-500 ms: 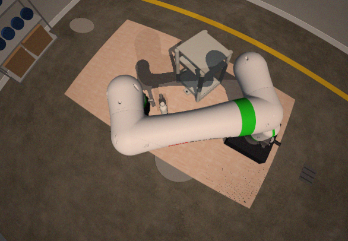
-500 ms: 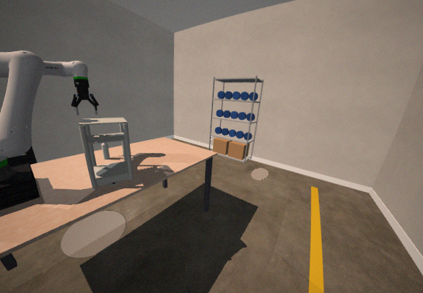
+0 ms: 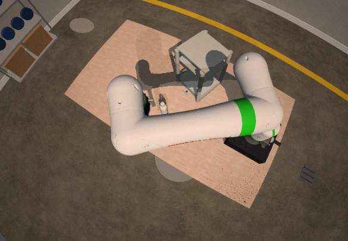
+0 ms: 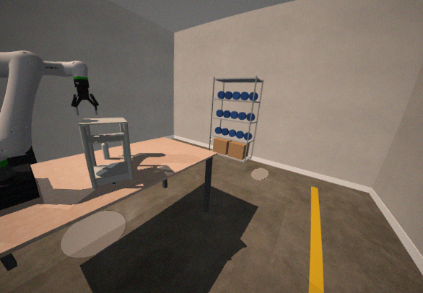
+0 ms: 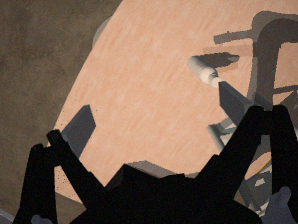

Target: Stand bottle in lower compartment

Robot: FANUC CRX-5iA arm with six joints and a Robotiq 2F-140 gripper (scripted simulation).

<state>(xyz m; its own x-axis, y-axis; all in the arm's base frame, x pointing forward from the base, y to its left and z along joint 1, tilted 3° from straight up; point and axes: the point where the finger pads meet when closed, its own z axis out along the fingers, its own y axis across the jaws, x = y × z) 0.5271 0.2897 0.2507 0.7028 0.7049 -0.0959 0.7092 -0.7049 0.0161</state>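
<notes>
The pale bottle lies 5 cm ahead of my hand, 15 cm to the right of it and 25 cm below it. Round my hand: grey shelving unit 3 cm behind, 48 cm to the right, 18 cm below.
</notes>
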